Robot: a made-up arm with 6 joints.
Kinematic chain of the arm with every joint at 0, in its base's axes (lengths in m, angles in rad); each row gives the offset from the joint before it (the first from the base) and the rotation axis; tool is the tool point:
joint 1: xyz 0 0 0.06 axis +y
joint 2: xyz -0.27 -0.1 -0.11 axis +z
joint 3: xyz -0.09 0 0.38 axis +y
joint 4: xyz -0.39 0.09 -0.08 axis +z
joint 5: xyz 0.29 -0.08 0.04 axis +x
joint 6: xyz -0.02 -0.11 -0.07 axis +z
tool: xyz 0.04 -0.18 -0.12
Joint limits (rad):
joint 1: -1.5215..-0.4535
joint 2: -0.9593..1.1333
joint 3: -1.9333..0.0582
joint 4: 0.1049..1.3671
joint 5: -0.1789..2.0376
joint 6: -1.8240..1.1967
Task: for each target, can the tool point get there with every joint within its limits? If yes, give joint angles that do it. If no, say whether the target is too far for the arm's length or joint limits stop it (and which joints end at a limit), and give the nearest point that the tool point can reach.
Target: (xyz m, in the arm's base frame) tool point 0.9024 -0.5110 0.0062
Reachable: no: joint limits stop it (at a limit: joint 1, joint 2, joint 3, joint 4) | nearest point 0.2936 -0.1333 0.0712 | short by 0.719 m
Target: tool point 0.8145 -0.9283 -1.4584
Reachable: no: too far | nearest point 0.1005 -0.3807 -0.8153 | short by 1.106 m
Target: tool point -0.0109 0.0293 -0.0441
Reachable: yes | joints -1.1218 -0.1936 -0.8727 0.2052 1.2407 0.0215
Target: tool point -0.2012 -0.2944 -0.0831
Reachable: yes | joints -1.2961 -0.4838 -1.1350 0.3207 0.1616 -0.0569
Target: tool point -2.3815 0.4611 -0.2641
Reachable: no: too far | nearest point -1.0148 0.1098 -0.1921 | short by 1.413 m
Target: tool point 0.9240 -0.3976 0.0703
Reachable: no: joint limits stop it (at a limit: joint 1, joint 2, joint 3, joint 4) | nearest point 0.3068 -0.1105 0.0855 | short by 0.681 m
